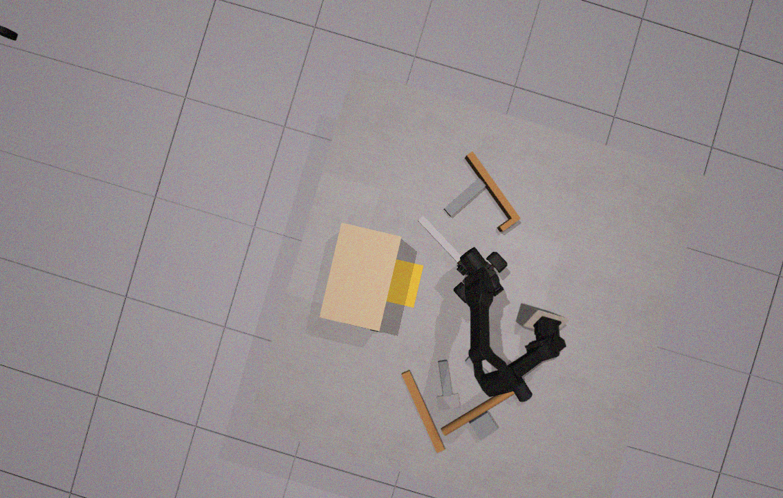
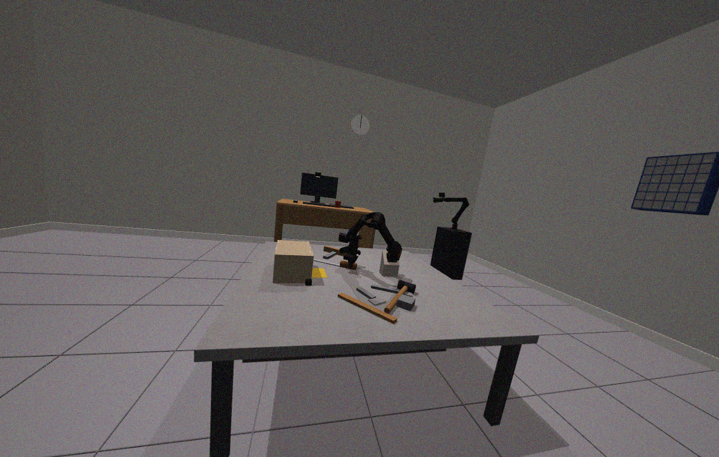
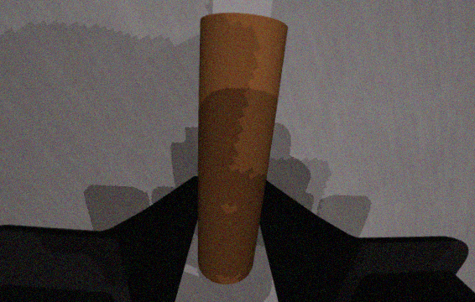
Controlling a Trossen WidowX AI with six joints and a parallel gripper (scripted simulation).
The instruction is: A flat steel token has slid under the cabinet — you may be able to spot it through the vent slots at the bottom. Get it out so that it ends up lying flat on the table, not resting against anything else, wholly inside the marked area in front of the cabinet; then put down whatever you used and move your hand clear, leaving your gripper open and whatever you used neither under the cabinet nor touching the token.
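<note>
The grey l-shaped bracket is 41 cm to the left of my gripper tip and 2 cm behind it. The rest, counted from my gripper tip: grey bar: 25 cm to the right, 11 cm ahead; wooden stick: 50 cm to the left, 4 cm ahead; grey steel token: 34 cm ahead, 14 cm to the left, 1 cm below.
</note>
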